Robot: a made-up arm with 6 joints. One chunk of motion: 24 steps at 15 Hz.
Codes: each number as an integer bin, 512 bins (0 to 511) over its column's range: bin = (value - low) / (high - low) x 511, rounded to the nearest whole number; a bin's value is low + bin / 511 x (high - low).
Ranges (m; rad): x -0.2..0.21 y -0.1..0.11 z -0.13..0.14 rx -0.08..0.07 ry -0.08..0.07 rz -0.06..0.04
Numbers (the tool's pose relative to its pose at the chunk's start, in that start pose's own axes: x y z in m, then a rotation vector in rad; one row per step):
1: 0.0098 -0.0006 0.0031 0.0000 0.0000 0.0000
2: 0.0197 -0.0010 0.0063 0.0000 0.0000 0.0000
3: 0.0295 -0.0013 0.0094 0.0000 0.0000 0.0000
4: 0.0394 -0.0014 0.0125 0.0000 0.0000 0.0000
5: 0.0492 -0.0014 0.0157 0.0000 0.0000 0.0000
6: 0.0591 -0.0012 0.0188 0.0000 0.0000 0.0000
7: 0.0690 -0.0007 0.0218 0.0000 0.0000 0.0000
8: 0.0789 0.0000 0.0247 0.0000 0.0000 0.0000
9: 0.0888 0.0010 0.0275 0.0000 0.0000 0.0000
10: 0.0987 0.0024 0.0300 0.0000 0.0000 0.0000
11: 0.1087 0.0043 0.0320 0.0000 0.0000 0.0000
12: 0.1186 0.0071 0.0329 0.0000 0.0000 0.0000
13: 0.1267 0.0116 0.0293 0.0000 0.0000 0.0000
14: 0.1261 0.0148 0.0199 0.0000 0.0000 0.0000
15: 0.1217 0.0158 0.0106 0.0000 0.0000 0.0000
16: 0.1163 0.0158 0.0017 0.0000 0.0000 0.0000
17: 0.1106 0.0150 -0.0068 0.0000 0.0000 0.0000
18: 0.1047 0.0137 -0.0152 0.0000 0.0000 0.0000
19: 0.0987 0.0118 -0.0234 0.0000 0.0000 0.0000
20: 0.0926 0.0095 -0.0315 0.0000 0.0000 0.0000
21: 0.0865 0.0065 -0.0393 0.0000 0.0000 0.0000
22: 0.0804 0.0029 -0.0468 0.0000 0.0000 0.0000
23: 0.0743 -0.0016 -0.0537 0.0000 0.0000 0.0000
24: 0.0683 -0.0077 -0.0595 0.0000 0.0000 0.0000
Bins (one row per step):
1: 261 242 252 273 273 307
2: 274 241 258 273 273 307
3: 286 240 264 273 273 307
4: 298 240 270 273 273 307
5: 311 240 276 273 273 307
6: 323 240 282 273 273 307
7: 335 242 287 273 273 307
8: 348 243 293 273 273 307
9: 360 246 298 273 273 307
10: 372 249 303 273 273 307
11: 385 254 307 273 273 307
12: 397 261 308 273 273 307
13: 407 272 301 273 273 307
14: 406 279 284 273 273 307
15: 401 282 266 273 273 307
16: 394 282 249 273 273 307
17: 387 280 233 273 273 307
18: 380 277 217 273 273 307
19: 372 272 202 273 273 307
20: 365 266 186 273 273 307
21: 357 259 172 273 273 307
22: 349 250 157 273 273 307
23: 342 239 144 273 273 307
24: 334 225 133 273 273 307

